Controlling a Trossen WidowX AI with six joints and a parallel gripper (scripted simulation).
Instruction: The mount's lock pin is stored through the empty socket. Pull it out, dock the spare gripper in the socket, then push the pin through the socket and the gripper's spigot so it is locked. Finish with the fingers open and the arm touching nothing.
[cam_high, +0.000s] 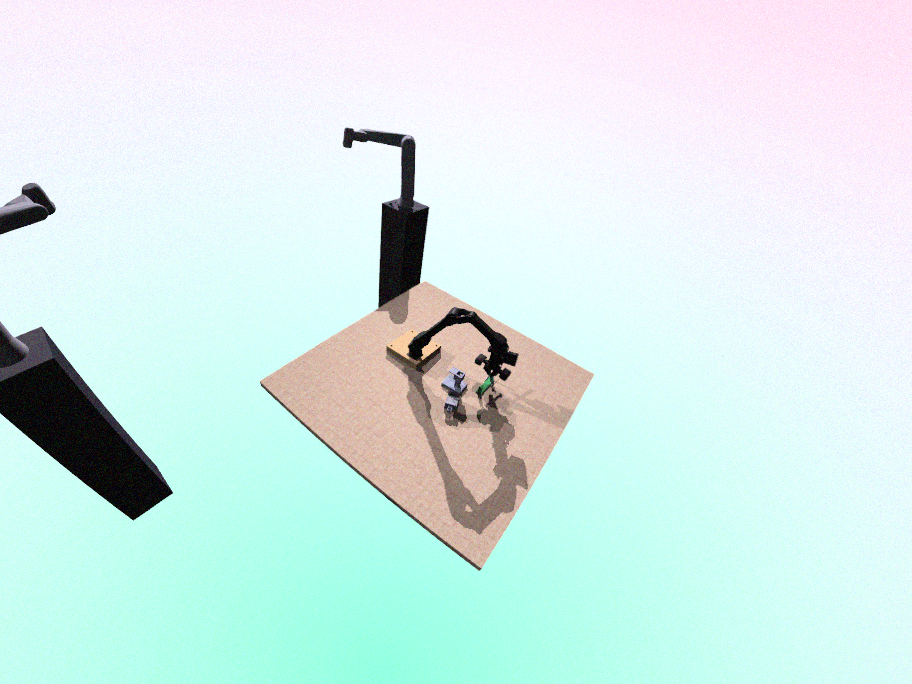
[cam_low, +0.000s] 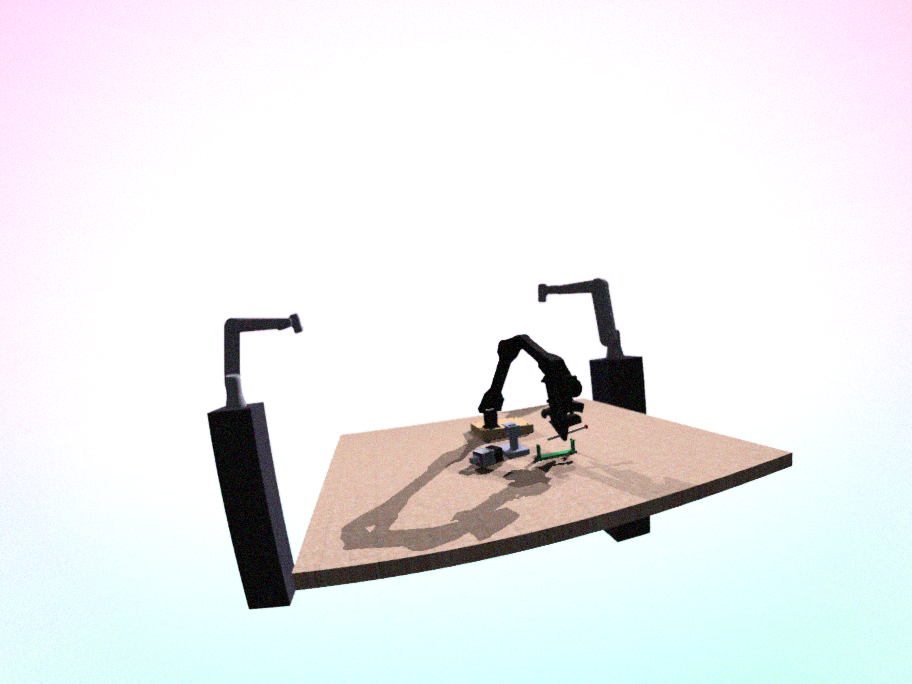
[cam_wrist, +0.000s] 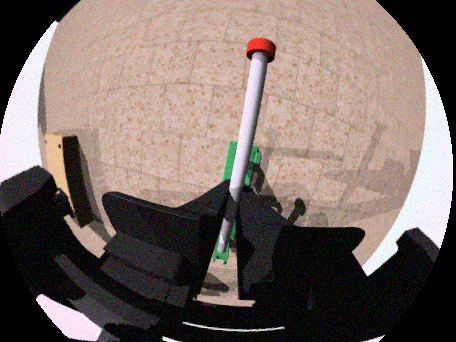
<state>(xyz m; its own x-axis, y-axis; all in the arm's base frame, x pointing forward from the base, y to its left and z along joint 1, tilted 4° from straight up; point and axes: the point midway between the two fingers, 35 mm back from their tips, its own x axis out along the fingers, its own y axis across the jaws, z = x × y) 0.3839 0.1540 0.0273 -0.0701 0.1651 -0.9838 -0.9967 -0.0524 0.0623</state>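
Right now the green cradle is 40 mm to the right of my gripper tip and 20 mm below it. The rest, counted from my gripper tip: spare gripper: 270 mm to the right, 50 mm behind, 20 mm below; then mount: 150 mm to the right, 110 mm behind, 10 mm above.
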